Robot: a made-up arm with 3 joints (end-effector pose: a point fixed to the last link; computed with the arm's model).
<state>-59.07 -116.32 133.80</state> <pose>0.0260 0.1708 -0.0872 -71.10 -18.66 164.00</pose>
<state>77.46 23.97 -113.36</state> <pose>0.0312 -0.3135 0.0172 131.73 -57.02 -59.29</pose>
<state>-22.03 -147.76 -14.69</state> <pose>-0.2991 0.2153 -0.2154 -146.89 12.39 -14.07</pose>
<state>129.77 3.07 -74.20</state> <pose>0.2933 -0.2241 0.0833 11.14 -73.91 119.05</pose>
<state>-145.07 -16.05 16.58</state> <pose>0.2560 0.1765 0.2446 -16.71 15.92 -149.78</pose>
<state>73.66 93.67 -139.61</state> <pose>0.0318 -0.2646 -0.0532 87.20 2.38 -66.01</pose>
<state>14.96 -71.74 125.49</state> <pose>-0.1611 0.0812 0.0509 -100.84 14.78 -111.94</pose>
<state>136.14 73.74 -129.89</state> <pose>0.2679 -0.1043 -0.0347 100.59 -12.41 5.10</pose>
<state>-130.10 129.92 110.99</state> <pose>-0.0689 0.2453 -0.1866 73.32 -36.81 -13.52</pose>
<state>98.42 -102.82 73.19</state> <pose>-0.1898 -0.2265 -0.0703 -93.77 -12.26 25.63</pose>
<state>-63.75 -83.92 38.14</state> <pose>0.0908 0.3433 0.0228 -85.21 3.75 -101.73</pose>
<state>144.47 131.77 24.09</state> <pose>0.3887 0.0342 -0.2346 129.19 -15.78 162.91</pose>
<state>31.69 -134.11 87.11</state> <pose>-0.2240 0.0347 -0.1957 -92.80 -44.04 -54.29</pose>
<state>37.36 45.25 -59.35</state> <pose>-0.1913 -0.3614 0.0566 63.19 -37.28 -12.80</pose>
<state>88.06 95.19 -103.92</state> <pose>0.1108 -0.3210 -0.0561 88.75 5.04 -15.92</pose>
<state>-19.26 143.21 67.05</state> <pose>-0.2650 -0.1279 -0.2689 117.54 -47.51 35.48</pose>
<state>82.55 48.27 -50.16</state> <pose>0.1396 -0.3959 0.0630 60.26 -30.74 40.74</pose>
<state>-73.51 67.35 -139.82</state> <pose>-0.1754 0.2031 -0.0286 107.68 -14.39 144.42</pose>
